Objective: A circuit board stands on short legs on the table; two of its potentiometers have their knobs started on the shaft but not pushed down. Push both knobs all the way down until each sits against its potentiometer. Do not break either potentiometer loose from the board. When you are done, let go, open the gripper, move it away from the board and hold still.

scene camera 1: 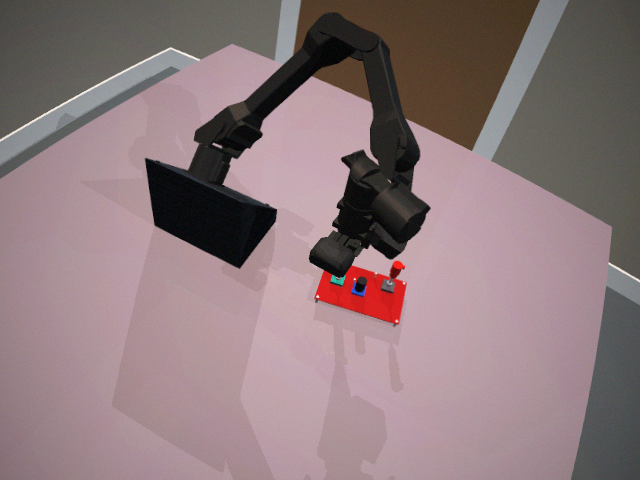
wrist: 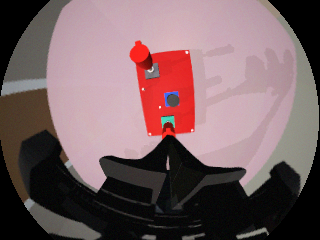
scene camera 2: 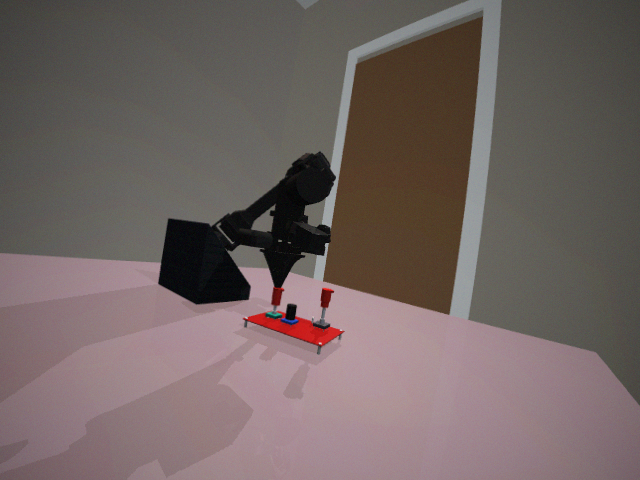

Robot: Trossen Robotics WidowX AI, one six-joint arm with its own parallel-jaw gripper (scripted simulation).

Observation:
I see my gripper (scene camera 2: 277, 287).
My gripper is seen too in scene camera 1 (scene camera 1: 342, 261) and in the wrist view (wrist: 169, 137).

